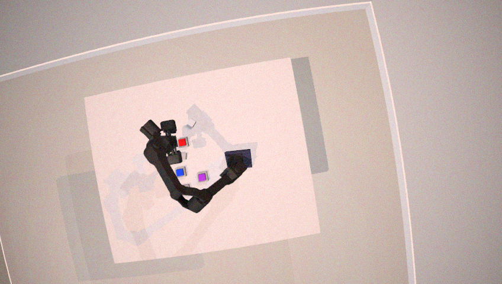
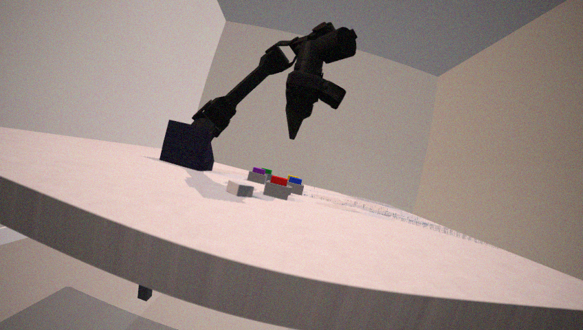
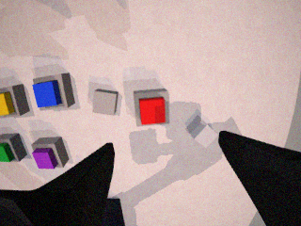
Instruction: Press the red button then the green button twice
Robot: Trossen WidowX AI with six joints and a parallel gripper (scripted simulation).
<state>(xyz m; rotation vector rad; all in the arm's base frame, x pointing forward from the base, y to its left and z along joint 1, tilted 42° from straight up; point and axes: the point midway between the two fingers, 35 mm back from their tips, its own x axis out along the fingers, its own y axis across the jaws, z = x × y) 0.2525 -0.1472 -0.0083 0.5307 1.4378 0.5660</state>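
Now: the red button 90 mm below my gripper tip. The rest, counted from my gripper tip: grey block (120 mm below, 70 mm to the left, 10 mm ahead); blue button (150 mm to the left, 90 mm below, 30 mm ahead); white block (120 mm below, 90 mm to the right, 60 mm behind).
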